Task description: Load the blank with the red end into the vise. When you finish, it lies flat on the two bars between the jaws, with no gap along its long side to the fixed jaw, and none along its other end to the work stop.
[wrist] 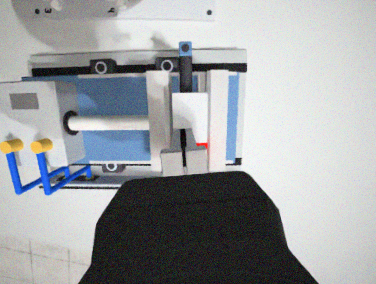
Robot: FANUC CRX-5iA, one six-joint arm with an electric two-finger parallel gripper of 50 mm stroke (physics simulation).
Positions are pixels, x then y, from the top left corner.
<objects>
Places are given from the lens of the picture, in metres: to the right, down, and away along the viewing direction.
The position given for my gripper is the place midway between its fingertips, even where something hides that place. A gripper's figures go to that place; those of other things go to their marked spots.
my gripper (183, 140): 0.00, 0.00, 0.16
blank with the red end (189, 110): 0.00, -0.03, 0.15
moving jaw (159, 83): -0.03, -0.06, 0.17
blue base (115, 95): -0.09, -0.06, 0.20
fixed jaw (216, 81): 0.03, -0.06, 0.16
The marked spots on the blue base and the fixed jaw are 0.12 m apart.
</objects>
